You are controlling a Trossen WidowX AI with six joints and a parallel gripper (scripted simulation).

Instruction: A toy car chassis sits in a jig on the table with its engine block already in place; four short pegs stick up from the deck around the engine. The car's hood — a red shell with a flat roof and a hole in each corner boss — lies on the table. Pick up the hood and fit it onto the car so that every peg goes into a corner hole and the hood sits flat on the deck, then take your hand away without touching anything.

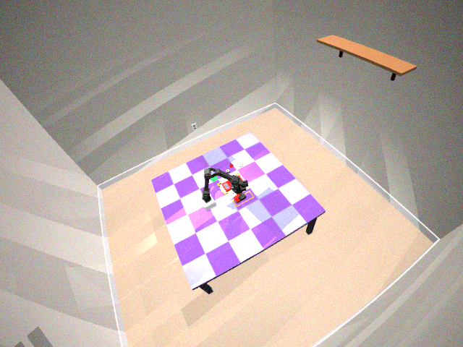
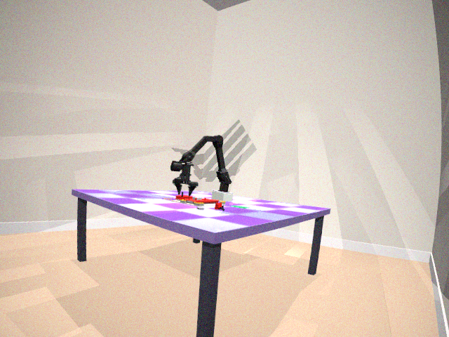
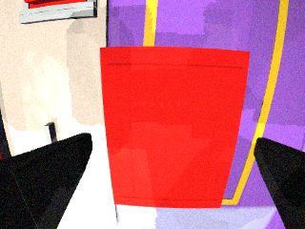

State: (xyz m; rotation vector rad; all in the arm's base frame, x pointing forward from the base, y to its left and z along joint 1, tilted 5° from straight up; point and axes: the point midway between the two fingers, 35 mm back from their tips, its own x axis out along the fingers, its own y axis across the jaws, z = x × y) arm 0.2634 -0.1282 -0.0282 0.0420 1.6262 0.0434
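The red hood is 10 mm below my gripper tip. Round my gripper tip: green patch: 80 mm behind, 380 mm to the left, 20 mm below.
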